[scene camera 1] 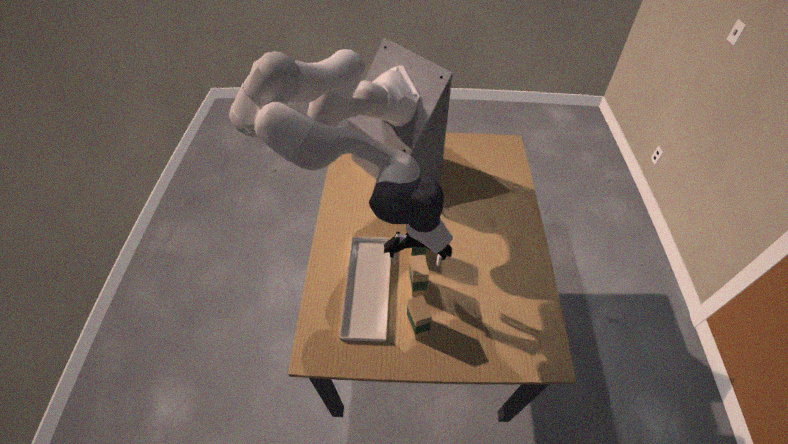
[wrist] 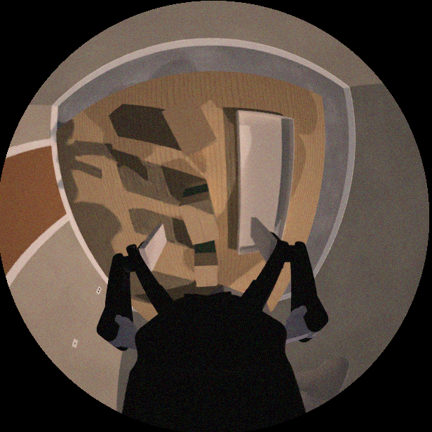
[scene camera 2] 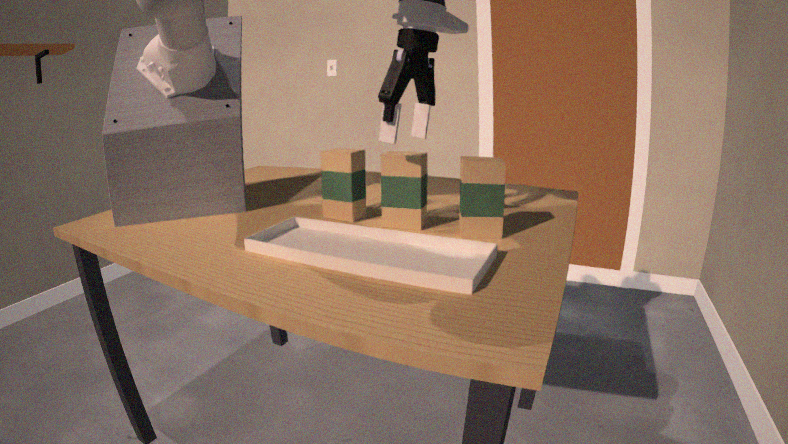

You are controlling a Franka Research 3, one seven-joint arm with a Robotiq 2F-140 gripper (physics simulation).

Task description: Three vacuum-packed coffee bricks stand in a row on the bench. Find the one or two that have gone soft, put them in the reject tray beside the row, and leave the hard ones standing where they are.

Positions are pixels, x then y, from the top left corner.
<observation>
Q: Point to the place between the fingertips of my gripper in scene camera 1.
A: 416, 261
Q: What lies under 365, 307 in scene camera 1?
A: A white reject tray.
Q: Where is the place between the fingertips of my gripper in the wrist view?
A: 207, 229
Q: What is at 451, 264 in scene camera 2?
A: A white reject tray.
</observation>
